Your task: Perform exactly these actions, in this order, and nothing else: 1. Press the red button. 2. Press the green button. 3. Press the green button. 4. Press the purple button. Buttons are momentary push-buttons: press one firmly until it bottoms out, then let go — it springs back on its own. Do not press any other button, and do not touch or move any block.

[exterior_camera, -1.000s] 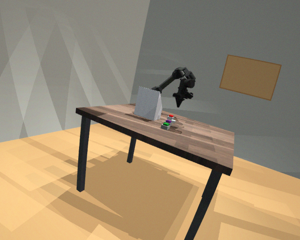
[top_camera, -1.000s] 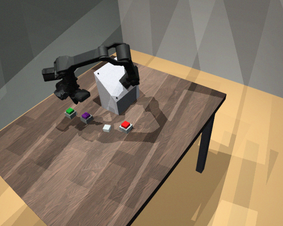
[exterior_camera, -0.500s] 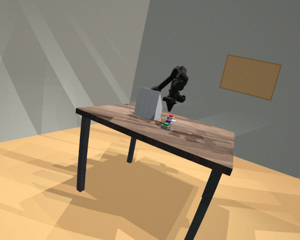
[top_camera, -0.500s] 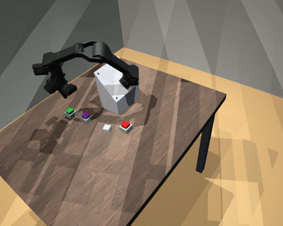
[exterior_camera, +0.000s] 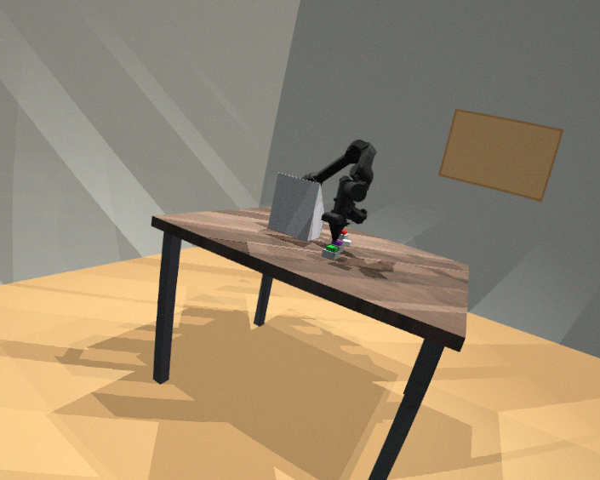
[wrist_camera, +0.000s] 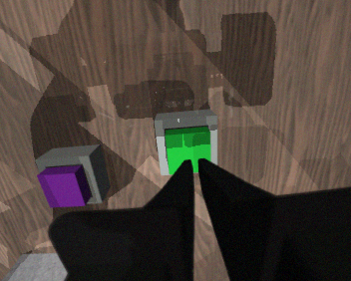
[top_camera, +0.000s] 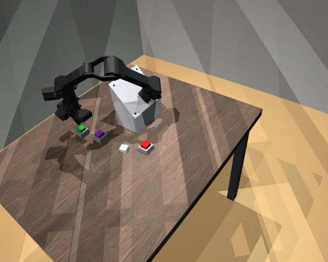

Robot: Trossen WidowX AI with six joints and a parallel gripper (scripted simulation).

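My gripper tip is 30 mm above the green button. From my gripper tip the other things lie so: red button: 50 mm behind, 340 mm to the left, 30 mm below; then purple button: 10 mm behind, 110 mm to the left, 30 mm below; then small white block: 250 mm to the left, 50 mm below.
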